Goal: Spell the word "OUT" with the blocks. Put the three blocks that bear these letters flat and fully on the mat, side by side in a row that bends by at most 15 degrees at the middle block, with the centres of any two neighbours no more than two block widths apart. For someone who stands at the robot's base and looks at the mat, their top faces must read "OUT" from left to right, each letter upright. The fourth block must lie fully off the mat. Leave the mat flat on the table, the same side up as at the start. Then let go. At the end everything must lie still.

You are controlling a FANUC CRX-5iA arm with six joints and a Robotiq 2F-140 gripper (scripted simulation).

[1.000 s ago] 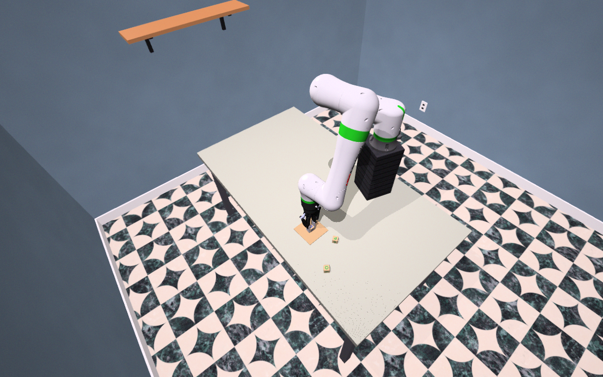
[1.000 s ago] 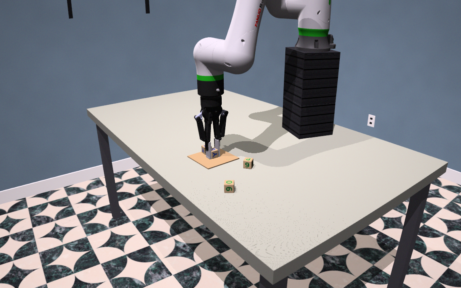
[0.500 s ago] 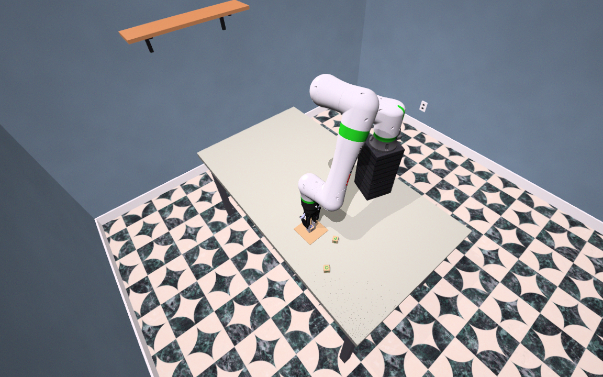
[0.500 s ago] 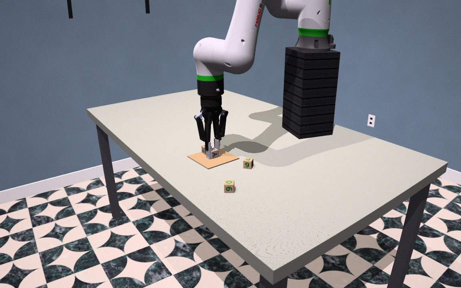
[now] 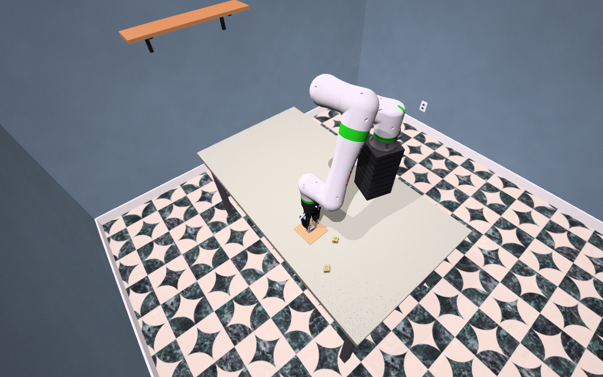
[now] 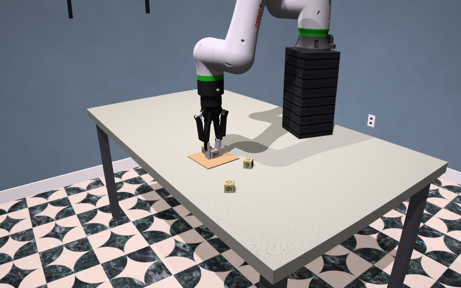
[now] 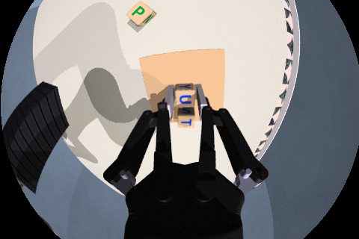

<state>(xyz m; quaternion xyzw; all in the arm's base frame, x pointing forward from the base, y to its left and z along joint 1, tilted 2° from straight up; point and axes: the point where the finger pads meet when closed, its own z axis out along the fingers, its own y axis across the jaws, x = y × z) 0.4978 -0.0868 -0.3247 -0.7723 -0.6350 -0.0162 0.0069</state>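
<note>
Now: hand 40 mm above the tan mat. Round my hand: wooden block: 220 mm to the left, 130 mm ahead, 20 mm below.
</note>
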